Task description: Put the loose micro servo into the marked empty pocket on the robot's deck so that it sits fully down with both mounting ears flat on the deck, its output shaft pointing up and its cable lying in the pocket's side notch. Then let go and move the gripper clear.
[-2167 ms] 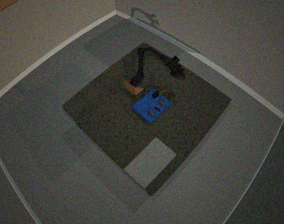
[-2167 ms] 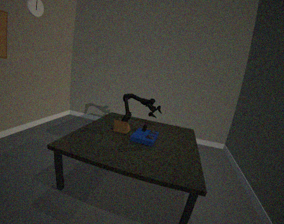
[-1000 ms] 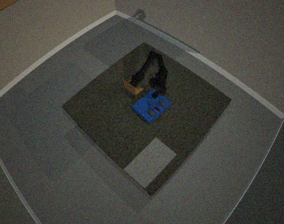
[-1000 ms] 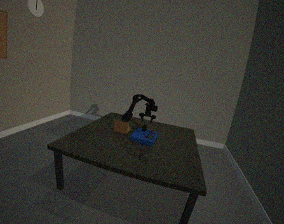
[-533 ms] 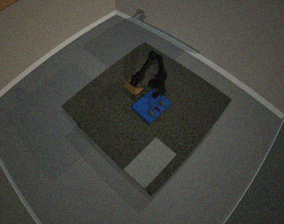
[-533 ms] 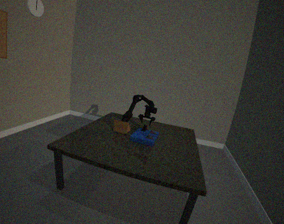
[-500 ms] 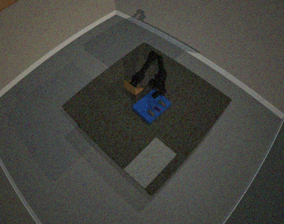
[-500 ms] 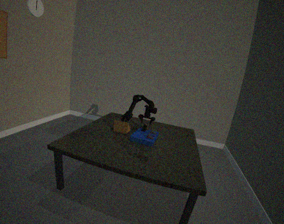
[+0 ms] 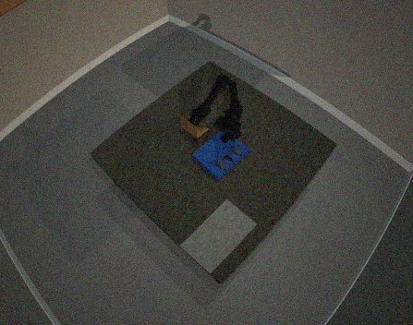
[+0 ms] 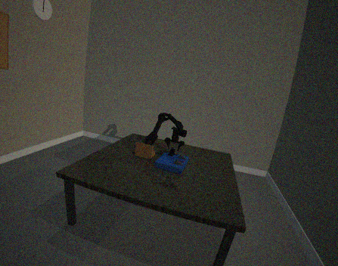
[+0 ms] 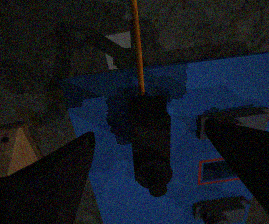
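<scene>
The blue deck is 11 cm to the right of my gripper tip and 7 cm below it.
</scene>
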